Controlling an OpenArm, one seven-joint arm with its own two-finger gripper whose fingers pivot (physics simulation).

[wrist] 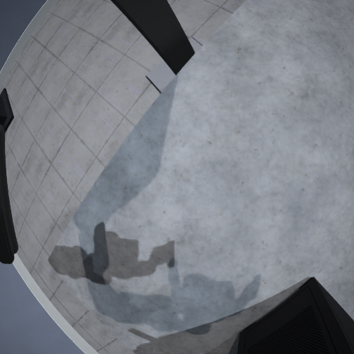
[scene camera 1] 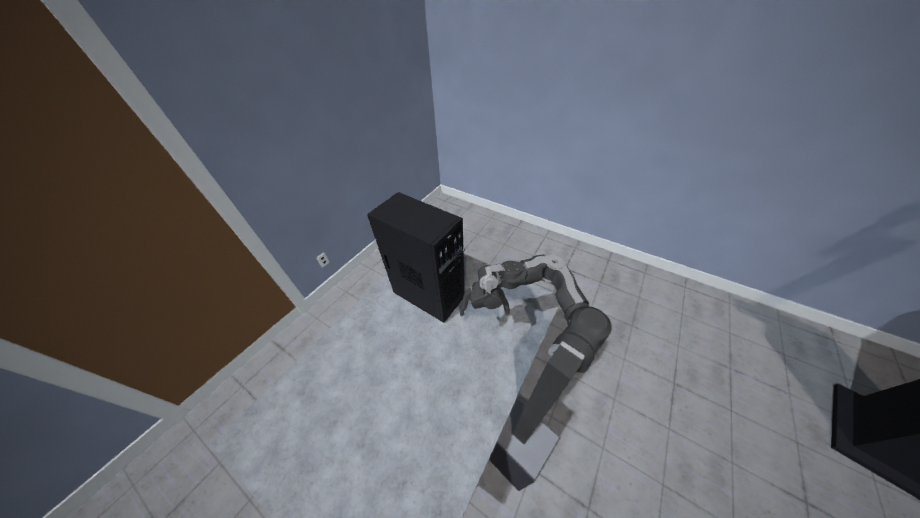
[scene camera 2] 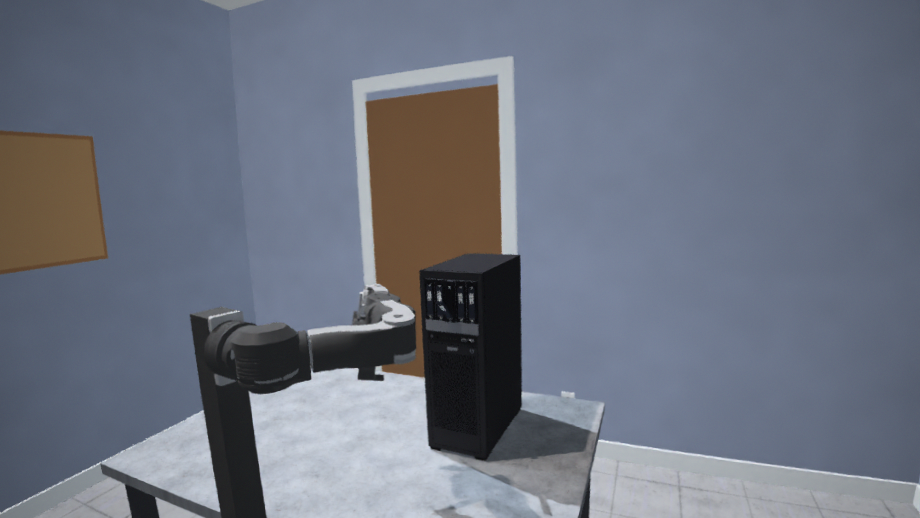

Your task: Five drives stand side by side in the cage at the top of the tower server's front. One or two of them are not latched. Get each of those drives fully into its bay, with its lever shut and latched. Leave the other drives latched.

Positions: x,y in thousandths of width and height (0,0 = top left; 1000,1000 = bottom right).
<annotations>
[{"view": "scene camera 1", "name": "gripper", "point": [526,599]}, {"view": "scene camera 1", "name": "black tower server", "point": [443,447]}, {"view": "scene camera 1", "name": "arm's dark post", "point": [612,704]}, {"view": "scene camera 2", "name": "black tower server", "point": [515,740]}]
</annotations>
